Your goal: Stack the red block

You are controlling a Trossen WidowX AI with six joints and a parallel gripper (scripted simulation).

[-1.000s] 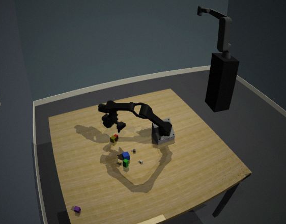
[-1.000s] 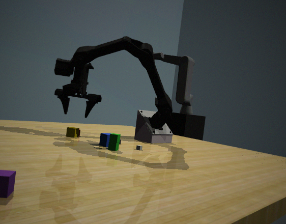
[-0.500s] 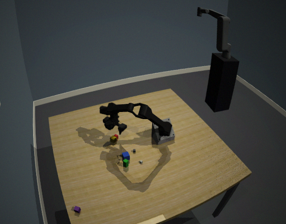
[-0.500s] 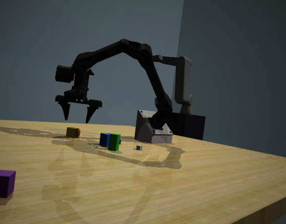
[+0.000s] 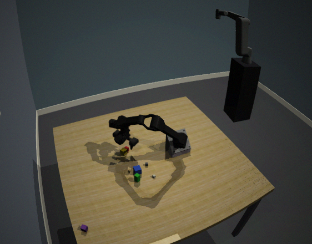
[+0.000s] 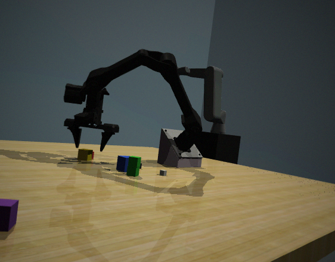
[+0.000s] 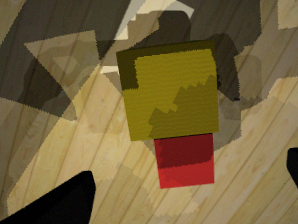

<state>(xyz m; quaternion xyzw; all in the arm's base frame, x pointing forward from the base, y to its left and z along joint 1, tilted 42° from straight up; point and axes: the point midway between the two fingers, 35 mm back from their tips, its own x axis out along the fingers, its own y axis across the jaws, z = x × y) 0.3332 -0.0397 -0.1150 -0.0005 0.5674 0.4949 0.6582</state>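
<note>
The red block is 20 mm below my gripper tip. From my gripper tip the other things lie so: yellow block 30 mm to the left, 20 mm ahead, 10 mm below; blue block 230 mm to the left, 30 mm behind, 10 mm below; small dark cube 180 mm to the left, 100 mm behind, 20 mm below.
</note>
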